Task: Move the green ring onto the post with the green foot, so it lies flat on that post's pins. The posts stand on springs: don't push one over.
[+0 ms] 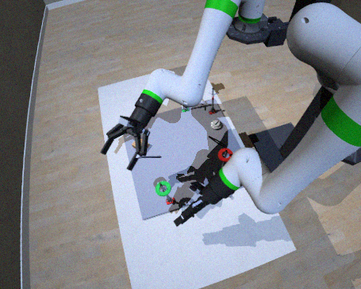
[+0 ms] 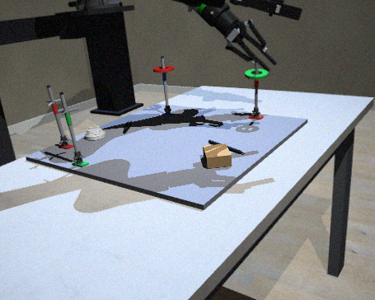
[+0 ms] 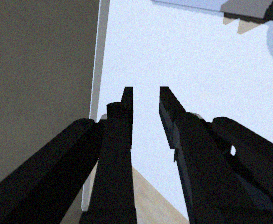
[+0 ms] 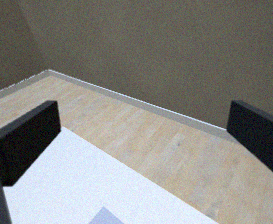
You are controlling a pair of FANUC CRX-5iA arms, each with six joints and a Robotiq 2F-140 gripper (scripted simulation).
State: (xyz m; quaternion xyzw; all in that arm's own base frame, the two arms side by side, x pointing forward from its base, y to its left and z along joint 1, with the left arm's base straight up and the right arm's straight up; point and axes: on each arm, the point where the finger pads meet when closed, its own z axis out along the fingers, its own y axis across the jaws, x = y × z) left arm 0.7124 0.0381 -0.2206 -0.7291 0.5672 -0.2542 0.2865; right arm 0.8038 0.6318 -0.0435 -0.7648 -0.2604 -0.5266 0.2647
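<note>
Right now the green ring is 160 mm to the right of my left hand, 30 mm ahead of it and 10 mm below it. From my left hand the other things lie so: board (380 mm to the right, 170 mm below, 150 mm behind); wooden block (500 mm to the right, 150 mm below, 70 mm ahead); red ring (290 mm behind, 200 mm to the right).
</note>
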